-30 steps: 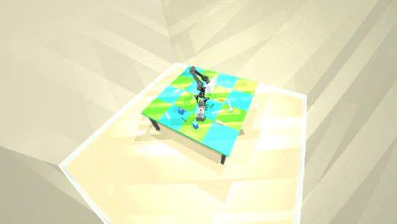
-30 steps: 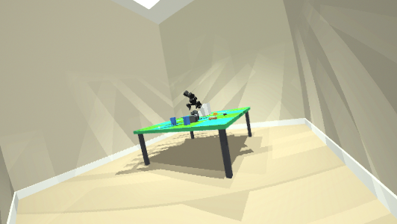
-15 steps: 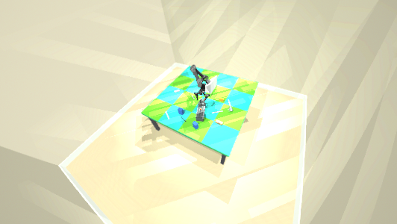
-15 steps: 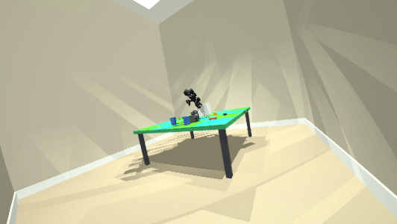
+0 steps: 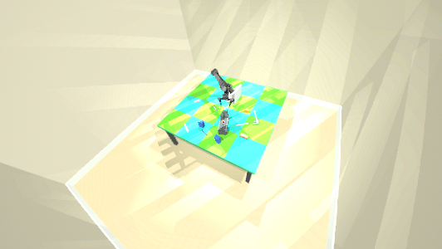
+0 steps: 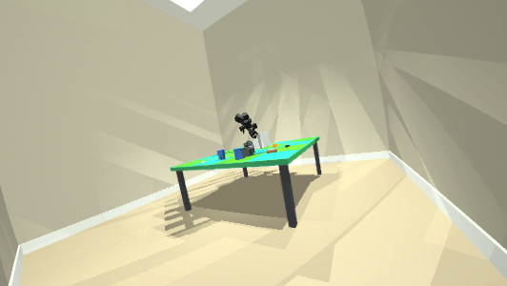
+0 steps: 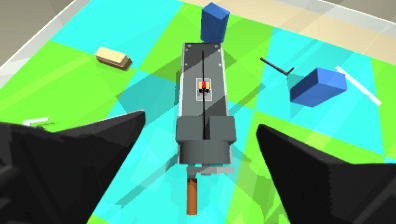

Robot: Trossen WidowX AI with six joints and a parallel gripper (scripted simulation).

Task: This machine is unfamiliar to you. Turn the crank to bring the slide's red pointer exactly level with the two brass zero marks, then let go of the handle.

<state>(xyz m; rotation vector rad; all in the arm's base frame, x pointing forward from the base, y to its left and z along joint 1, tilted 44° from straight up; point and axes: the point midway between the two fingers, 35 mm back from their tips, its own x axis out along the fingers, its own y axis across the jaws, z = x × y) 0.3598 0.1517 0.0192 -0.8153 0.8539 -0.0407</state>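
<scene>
Right now my gripper tip is 140 mm above the crank handle, 70 mm past it and 20 mm to the left of it. From my gripper tip the other things lie so: red pointer (120 mm below, 110 mm ahead, 30 mm to the left); then orange piece (220 mm behind, 190 mm below, 170 mm to the left); then black L-shaped key (290 mm ahead, 190 mm below, 140 mm to the right).
</scene>
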